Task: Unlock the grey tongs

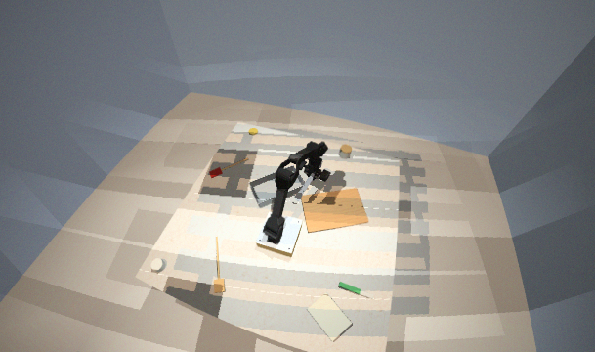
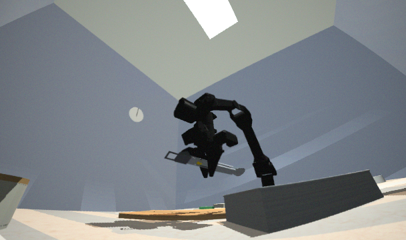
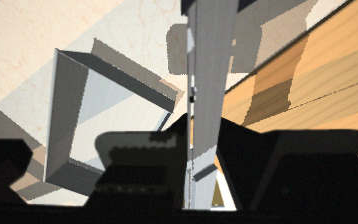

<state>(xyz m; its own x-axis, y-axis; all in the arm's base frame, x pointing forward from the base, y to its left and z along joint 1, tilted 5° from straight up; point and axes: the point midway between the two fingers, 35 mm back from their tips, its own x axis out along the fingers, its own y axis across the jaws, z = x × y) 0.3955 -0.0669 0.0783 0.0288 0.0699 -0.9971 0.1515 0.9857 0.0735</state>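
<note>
The wooden board is 180 mm to the right of my gripper tip, 100 mm below it and 90 mm behind it. The rest, counted from my gripper tip: green-handled knife (490 mm behind, 420 mm to the right, 100 mm below); red spatula (590 mm to the left, 100 mm below, 60 mm behind); grey roasting tin (190 mm to the left, 80 mm below, 70 mm behind).
</note>
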